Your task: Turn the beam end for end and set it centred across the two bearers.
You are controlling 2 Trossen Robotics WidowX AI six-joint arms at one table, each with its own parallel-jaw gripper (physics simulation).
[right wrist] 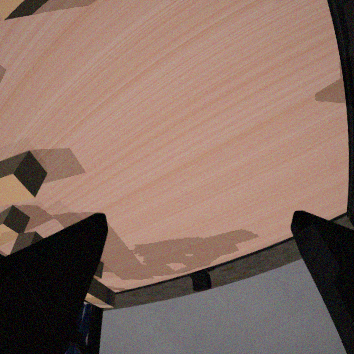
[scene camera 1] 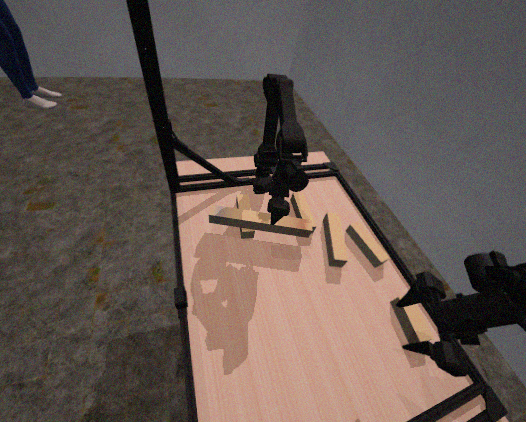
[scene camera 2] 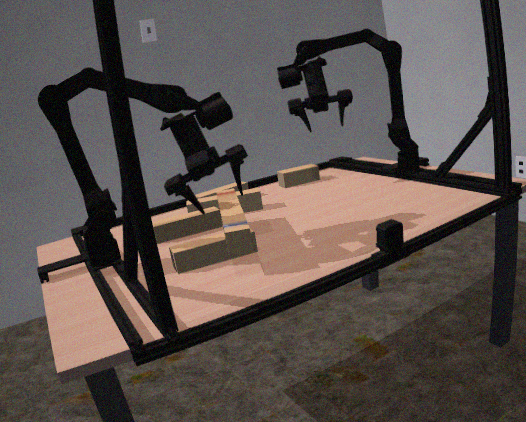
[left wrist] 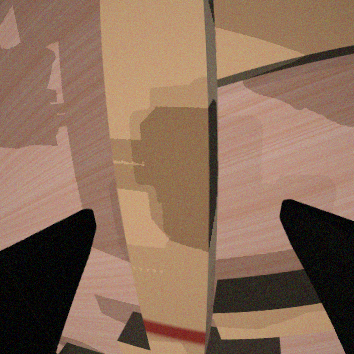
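Pixels of known places: left gripper, between the fingertips: (scene camera 1: 272, 216) (scene camera 2: 223, 204) (left wrist: 189, 214); right gripper, between the fingertips: (right wrist: 201, 222) (scene camera 1: 400, 325) (scene camera 2: 326, 129); left arm's base, origin of its link: (scene camera 1: 262, 174) (scene camera 2: 104, 263); right arm's base, origin of its link: (scene camera 2: 409, 170).
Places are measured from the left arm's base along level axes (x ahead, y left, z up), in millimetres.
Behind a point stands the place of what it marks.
The long pale beam (scene camera 1: 240, 216) @[x 258, y -161, z 69 mm] (scene camera 2: 233, 212) @[x 260, y -139, z 69 mm] (left wrist: 165, 290) @[x 309, y -13, z 69 mm] lies across the two bearers, with a blue stripe near its lower end in scene camera 2 and a red stripe near the other. One bearer (scene camera 1: 242, 201) @[x 159, y -127, z 25 mm] (scene camera 2: 200, 256) @[x 172, y -147, z 4 mm] crosses under it well in from the blue-striped end; the other bearer (scene camera 1: 301, 207) @[x 225, y 87, z 25 mm] (scene camera 2: 187, 225) @[x 228, y 74, z 7 mm] (left wrist: 275, 317) @[x 260, y 83, z 25 mm] is close to the red-striped end. My left gripper (scene camera 1: 275, 221) @[x 276, y -56, z 68 mm] (scene camera 2: 223, 203) @[x 276, y -56, z 68 mm] (left wrist: 189, 214) @[x 276, y -56, z 68 mm] is open, fingertips on either side of the beam as seen from above, not gripping it. My right gripper (scene camera 1: 403, 325) @[x 688, y 97, z 159 mm] (scene camera 2: 326, 128) @[x 688, y 97, z 159 mm] (right wrist: 201, 222) @[x 688, y 97, z 159 mm] is open and empty, high above the table.
Other loose blocks stand beside the beam: one block (scene camera 1: 334, 237) @[x 378, y 148, z 31 mm] (scene camera 2: 251, 201) @[x 428, y 117, z 8 mm] near the red-striped end, and a slanted block (scene camera 1: 366, 245) @[x 429, y 259, z 21 mm] beyond it. A shorter block (scene camera 1: 414, 322) @[x 693, y 252, z 28 mm] (scene camera 2: 299, 176) @[x 669, y 244, z 7 mm] lies farther off, by the table frame. A black upright post (scene camera 2: 127, 150) @[x 24, y -380, z 258 mm] stands before the left arm in scene camera 2.
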